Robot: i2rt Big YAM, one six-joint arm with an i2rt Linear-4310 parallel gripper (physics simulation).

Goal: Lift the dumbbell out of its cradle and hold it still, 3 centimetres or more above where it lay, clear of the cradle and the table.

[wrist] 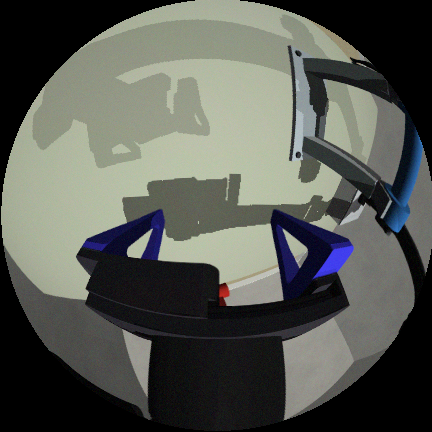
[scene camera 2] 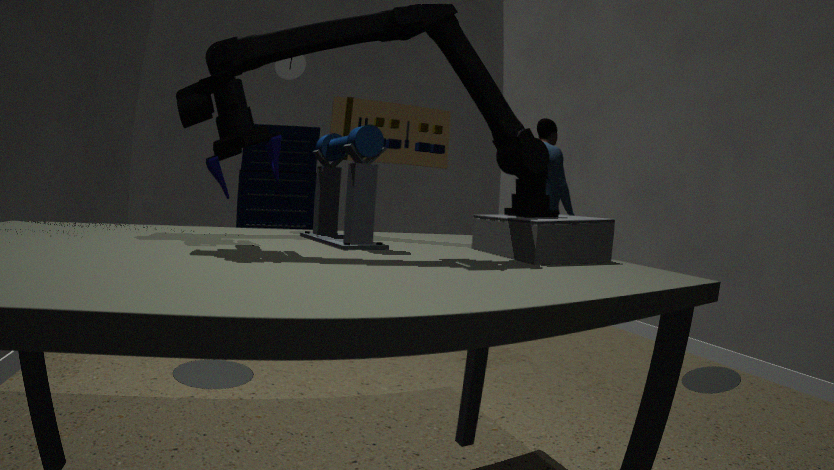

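Pixels of known places: gripper, fingertip midpoint: (wrist: 217,214) (scene camera 2: 253,189); arm's base, origin of the base link: (scene camera 2: 530,215).
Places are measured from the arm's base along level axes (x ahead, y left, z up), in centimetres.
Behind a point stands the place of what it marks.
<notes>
A blue dumbbell (scene camera 2: 367,142) @(x 37.0, y 2.5, z 12.0 cm) (wrist: 410,170) lies level across the top of its cradle (scene camera 2: 360,204) @(x 37.4, y 2.4, z 0.0 cm) (wrist: 297,107) @(x 44.1, y -3.8, z -7.6 cm), which has two grey posts on a flat base plate. In the wrist view it shows at the right edge, partly cut off. My gripper (scene camera 2: 252,188) @(x 57.6, y 10.9, z 2.0 cm) (wrist: 217,214) @(x 57.6, y 10.9, z 2.0 cm) is open and empty, its two blue-violet fingers wide apart and pointing down over the table. In the scene view it hangs to the left of the dumbbell and cradle, with its fingertips a little lower than the dumbbell, touching neither.
The pale table (scene camera 2: 175,286) @(x 60.8, y 43.2, z -8.4 cm) (wrist: 240,155) @(x 50.7, y 8.0, z -8.4 cm) carries the cradle and, to the right, the grey box (scene camera 2: 574,242) @(x -2.6, y 15.2, z -4.1 cm) under the arm's base. The arm arches high above the cradle. A dark blue cabinet (scene camera 2: 280,204), a tan tool board (scene camera 2: 396,157) and a person (scene camera 2: 554,169) are behind the table.
</notes>
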